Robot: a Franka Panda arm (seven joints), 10 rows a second.
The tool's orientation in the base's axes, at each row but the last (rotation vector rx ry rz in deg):
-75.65, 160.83, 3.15
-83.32, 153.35, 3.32
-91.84, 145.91, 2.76
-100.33, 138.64, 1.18
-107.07, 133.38, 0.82
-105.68, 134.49, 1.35
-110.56, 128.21, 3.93
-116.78, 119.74, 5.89
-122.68, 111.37, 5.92
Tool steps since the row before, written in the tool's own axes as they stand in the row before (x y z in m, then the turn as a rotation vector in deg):
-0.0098, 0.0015, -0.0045, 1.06, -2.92, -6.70
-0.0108, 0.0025, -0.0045, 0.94, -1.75, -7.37
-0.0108, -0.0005, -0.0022, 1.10, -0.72, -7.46
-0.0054, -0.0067, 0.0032, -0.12, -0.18, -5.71
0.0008, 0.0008, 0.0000, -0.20, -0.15, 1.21
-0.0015, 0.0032, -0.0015, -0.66, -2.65, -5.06
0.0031, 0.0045, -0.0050, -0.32, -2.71, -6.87
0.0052, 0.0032, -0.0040, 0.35, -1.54, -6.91
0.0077, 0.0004, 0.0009, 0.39, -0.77, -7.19
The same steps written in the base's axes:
0.0050, 0.0083, 0.0050, 1.44, -3.00, 6.59
0.0035, 0.0100, 0.0055, 0.48, -2.32, 7.26
0.0048, 0.0092, 0.0036, -0.53, -2.02, 7.28
0.0084, 0.0033, -0.0019, -0.46, -0.52, 5.67
-0.0009, -0.0006, -0.0002, 0.33, 0.29, -1.16
-0.0029, 0.0021, 0.0014, 2.14, -0.55, 5.31
-0.0054, -0.0031, 0.0040, 1.96, -1.17, 7.03
-0.0037, -0.0058, 0.0025, 0.78, -1.80, 6.81
0.0005, -0.0073, -0.0026, -0.01, -1.96, 6.97

